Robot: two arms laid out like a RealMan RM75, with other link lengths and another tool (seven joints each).
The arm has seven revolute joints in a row. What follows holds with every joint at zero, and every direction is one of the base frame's. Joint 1 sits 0.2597 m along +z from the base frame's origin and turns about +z. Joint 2 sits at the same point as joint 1 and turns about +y. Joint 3 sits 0.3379 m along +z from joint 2 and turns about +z. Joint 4 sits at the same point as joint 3 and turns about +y. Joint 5 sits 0.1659 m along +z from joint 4 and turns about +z. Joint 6 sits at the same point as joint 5 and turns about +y. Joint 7 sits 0.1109 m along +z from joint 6 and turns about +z. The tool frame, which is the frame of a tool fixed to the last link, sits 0.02 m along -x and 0.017 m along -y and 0.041 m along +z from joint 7; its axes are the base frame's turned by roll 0.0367, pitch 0 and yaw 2.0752 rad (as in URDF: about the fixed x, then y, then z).
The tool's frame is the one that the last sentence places.
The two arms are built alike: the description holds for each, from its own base.
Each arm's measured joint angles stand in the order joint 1, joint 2, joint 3, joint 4, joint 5, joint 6, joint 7.
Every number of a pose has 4 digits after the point.
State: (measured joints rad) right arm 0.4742 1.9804 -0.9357 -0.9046 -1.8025 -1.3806 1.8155; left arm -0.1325 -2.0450 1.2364 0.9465 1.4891 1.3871 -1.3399
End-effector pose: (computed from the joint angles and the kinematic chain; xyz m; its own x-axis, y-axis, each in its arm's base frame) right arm 0.2909 0.3889 0.0454 -0.9018 -0.4274 0.0641 -0.3283 0.7739 0.5415; left arm -0.3463 0.2583 -0.0259 0.0179 -0.8696 -0.4934 -0.8913 0.2097 -0.4020
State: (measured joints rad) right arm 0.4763 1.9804 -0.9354 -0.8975 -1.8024 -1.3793 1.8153; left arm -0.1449 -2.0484 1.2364 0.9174 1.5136 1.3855 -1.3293
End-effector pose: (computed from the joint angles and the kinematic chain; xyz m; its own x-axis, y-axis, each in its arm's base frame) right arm 0.2913 0.3893 0.0446 -0.9032 -0.4239 0.0674 -0.3241 0.7765 0.5404; left arm -0.3491 0.2581 -0.0322 0.0139 -0.8802 -0.4744 -0.8980 0.1977 -0.3931
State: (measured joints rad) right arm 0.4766 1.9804 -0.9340 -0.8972 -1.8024 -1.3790 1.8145; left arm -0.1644 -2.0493 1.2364 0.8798 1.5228 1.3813 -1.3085
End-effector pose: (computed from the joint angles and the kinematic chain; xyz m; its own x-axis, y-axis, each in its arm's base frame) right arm 0.2913 0.3894 0.0448 -0.9032 -0.4241 0.0670 -0.3240 0.7757 0.5416; left arm -0.3504 0.2609 -0.0372 0.0076 -0.8859 -0.4638 -0.9006 0.1955 -0.3882
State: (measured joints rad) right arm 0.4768 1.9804 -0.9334 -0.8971 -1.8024 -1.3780 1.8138; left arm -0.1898 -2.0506 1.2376 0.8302 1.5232 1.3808 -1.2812
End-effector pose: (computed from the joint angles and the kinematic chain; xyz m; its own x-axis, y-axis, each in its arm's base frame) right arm 0.2913 0.3896 0.0450 -0.9032 -0.4241 0.0661 -0.3242 0.7749 0.5426; left arm -0.3502 0.2645 -0.0433 0.0025 -0.8925 -0.4511 -0.8989 0.1956 -0.3921
